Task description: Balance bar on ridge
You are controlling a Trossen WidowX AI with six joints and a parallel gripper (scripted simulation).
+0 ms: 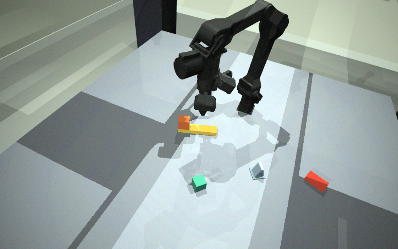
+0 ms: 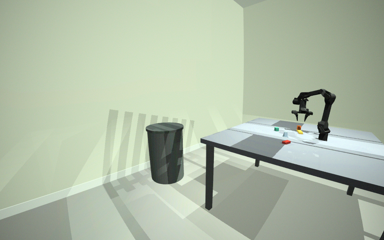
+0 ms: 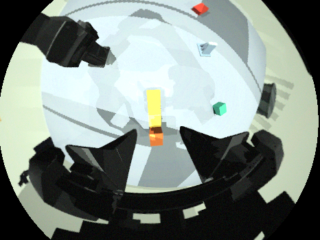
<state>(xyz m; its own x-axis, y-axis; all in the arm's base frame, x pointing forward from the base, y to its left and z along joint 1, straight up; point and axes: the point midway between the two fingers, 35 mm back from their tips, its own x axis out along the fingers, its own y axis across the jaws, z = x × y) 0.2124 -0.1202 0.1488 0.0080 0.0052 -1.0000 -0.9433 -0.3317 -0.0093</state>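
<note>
Right now my gripper tip is 1 cm short of the yellow bar, 3 cm to the left of it and 9 cm above it. Round my gripper tip: green cube: 21 cm ahead, 8 cm to the left, 10 cm below; red flat block: 3 cm ahead, 42 cm to the left, 11 cm below.
</note>
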